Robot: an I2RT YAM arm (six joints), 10 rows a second.
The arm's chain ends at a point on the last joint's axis. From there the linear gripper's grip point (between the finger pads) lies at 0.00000 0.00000 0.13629 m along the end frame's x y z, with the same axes.
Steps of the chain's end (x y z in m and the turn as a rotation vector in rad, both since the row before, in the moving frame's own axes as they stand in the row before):
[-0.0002, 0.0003, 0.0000, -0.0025, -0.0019, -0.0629]
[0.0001, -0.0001, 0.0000, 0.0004, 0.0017, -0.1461]
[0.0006, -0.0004, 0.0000, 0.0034, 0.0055, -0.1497]
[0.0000, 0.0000, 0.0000, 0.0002, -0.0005, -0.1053]
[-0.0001, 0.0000, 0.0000, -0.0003, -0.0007, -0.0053]
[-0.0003, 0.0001, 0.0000, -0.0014, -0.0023, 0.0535]
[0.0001, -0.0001, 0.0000, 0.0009, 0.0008, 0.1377]
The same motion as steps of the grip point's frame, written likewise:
[-0.0004, 0.0006, 0.0000, -0.0025, -0.0019, -0.0629]
[0.0003, -0.0002, 0.0000, 0.0004, 0.0017, -0.1461]
[0.0013, -0.0009, 0.0000, 0.0034, 0.0055, -0.1497]
[-0.0001, 0.0000, 0.0000, 0.0002, -0.0005, -0.1053]
[-0.0002, 0.0000, 0.0000, -0.0003, -0.0007, -0.0053]
[-0.0006, 0.0003, 0.0000, -0.0014, -0.0023, 0.0535]
[0.0002, -0.0002, 0.0000, 0.0009, 0.0008, 0.1377]

